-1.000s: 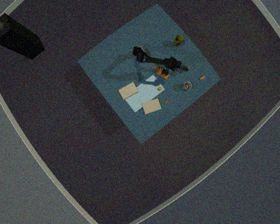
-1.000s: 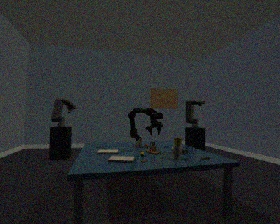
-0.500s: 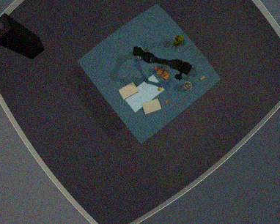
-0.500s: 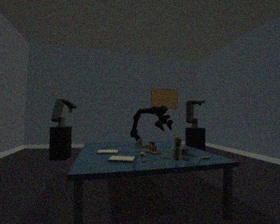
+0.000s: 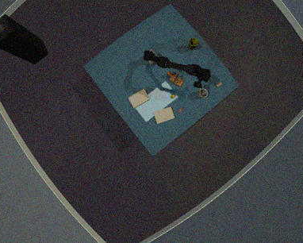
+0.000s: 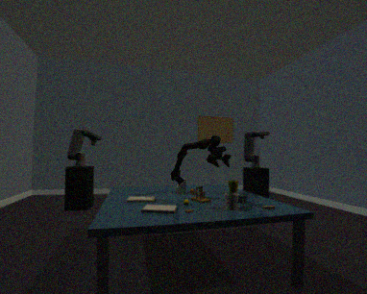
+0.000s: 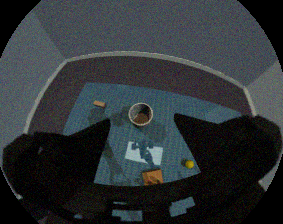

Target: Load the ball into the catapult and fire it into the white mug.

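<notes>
Right now my gripper tip is 29 cm past the orange ball, 18 cm to the left of it and 21 cm above it. Also, from my gripper tip: orange catapult 23 cm behind, 14 cm to the right, 22 cm below; grey cube 12 cm behind, 18 cm to the left, 25 cm below; white mug 7 cm ahead, 3 cm to the left, 24 cm below.
</notes>
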